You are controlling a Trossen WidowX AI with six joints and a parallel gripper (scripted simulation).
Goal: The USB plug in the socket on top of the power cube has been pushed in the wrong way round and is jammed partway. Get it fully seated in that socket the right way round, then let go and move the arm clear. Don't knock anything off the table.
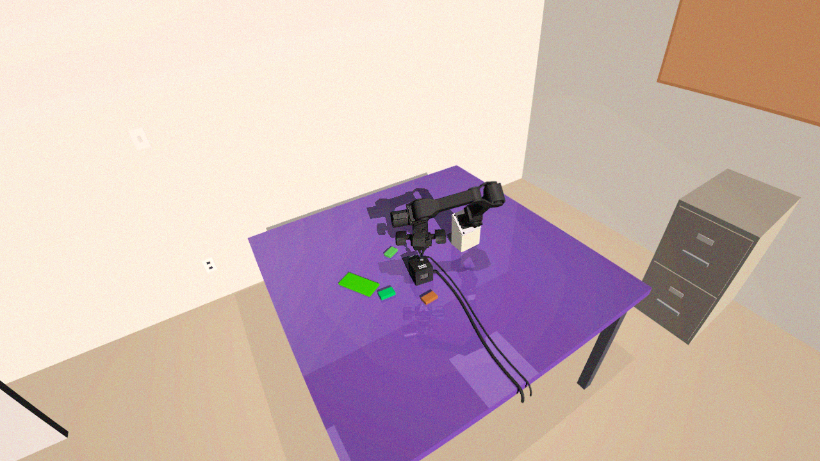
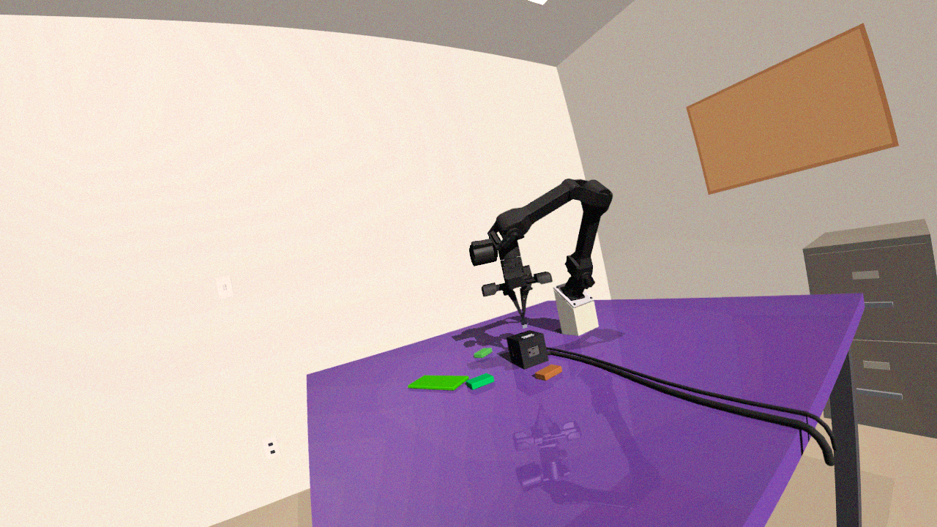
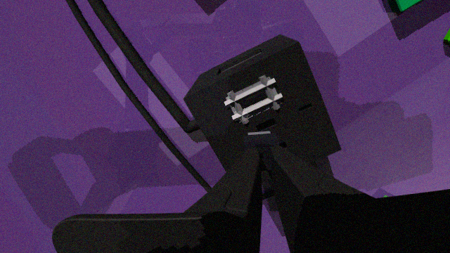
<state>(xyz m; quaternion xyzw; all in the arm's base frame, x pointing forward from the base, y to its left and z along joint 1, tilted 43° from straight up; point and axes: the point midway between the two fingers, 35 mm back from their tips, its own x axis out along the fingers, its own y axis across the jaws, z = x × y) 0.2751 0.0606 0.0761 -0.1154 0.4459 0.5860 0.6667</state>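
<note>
Right now the USB plug is 2 cm below my gripper tip. Round my gripper tip: orange block 3 cm ahead, 11 cm to the left, 13 cm below; teal block 16 cm ahead, 1 cm to the left, 13 cm below; USB socket 1 cm to the left, 6 cm below.
</note>
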